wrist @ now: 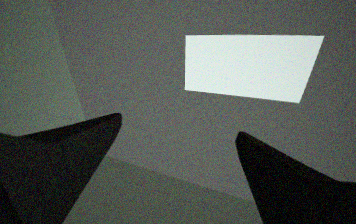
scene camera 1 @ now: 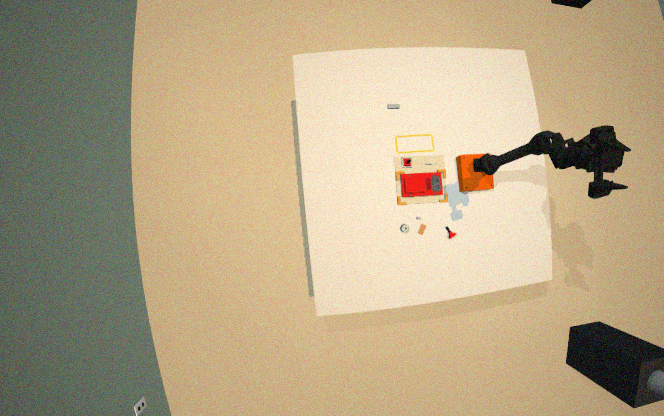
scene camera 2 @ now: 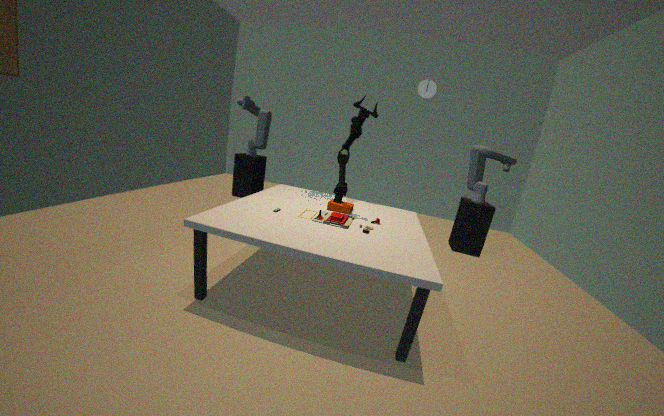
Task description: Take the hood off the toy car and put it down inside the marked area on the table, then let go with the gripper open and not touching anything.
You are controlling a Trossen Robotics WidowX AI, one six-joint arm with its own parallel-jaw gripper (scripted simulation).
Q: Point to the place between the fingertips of my gripper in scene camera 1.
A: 628,169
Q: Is my gripper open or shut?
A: Open.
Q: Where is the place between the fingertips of my gripper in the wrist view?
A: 180,128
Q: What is my gripper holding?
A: Nothing.
